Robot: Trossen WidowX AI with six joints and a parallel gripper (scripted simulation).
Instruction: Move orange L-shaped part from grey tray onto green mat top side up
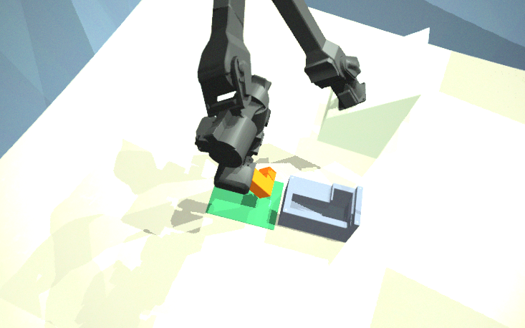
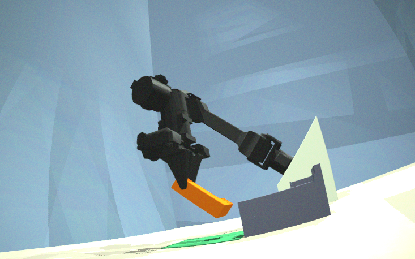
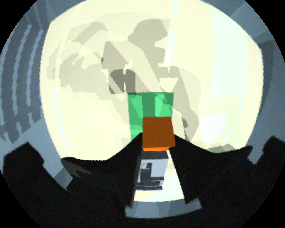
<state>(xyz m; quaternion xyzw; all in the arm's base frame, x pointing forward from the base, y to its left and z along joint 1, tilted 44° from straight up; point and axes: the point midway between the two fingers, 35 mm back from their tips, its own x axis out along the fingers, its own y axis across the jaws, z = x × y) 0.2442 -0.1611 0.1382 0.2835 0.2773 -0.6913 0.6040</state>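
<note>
Right now the green mat is 120 mm below my gripper tip and 20 mm to the left of it. From my gripper tip the other things lie so: orange L-shaped part (30 mm to the left, 30 mm below, 10 mm behind).
</note>
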